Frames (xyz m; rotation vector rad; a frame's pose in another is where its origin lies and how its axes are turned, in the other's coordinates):
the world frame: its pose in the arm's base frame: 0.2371 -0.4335 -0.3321 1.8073 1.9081 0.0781
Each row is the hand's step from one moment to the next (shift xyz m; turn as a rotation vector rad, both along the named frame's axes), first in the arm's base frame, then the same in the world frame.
Working: the arm's base frame: its pose in the world frame: 0.3026 -0.0432 -0.5109 -1.8073 -1.9081 -0.0781

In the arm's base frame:
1: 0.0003 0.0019 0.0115 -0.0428 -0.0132 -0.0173
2: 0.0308 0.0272 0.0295 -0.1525 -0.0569 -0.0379
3: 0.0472 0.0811 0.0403 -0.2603 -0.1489 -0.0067
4: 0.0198 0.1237 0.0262 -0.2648 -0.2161 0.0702
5: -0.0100 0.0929 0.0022 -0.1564 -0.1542 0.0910
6: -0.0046 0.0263 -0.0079 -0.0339 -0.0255 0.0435
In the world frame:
1: -0.0018 0.0048 -0.0105 -0.0076 -0.0474 0.0021
2: 0.0168 0.0425 -0.0216 -0.0438 -0.1609 -0.0102
3: 0.0647 0.0678 -0.0405 -0.1424 -0.2587 -0.0526
4: 0.1092 0.0422 -0.0517 -0.2305 -0.2415 -0.1013
5: 0.0873 0.0022 -0.0334 -0.1771 -0.1270 -0.0950
6: 0.0274 -0.0042 -0.0027 -0.0384 -0.0177 -0.0436

